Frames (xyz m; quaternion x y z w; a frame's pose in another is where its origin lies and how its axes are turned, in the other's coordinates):
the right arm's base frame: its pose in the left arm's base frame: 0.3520 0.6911 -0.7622 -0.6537 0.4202 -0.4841 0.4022
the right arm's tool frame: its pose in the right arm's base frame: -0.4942 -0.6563 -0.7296 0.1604 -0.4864 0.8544 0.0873
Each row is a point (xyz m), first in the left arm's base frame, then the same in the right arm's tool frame.
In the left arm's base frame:
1: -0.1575 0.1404 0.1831
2: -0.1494 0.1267 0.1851
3: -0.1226 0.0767 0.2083
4: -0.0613 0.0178 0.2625
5: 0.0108 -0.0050 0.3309
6: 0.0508 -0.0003 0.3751
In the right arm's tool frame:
1: -1.1291 -0.3618 0.1846
2: -1.1409 -0.3717 0.1891
3: -1.1900 -0.3968 0.2158
4: -1.2517 -0.4339 0.2865
5: -1.2829 -0.4584 0.3804
6: -1.2865 -0.4623 0.4400

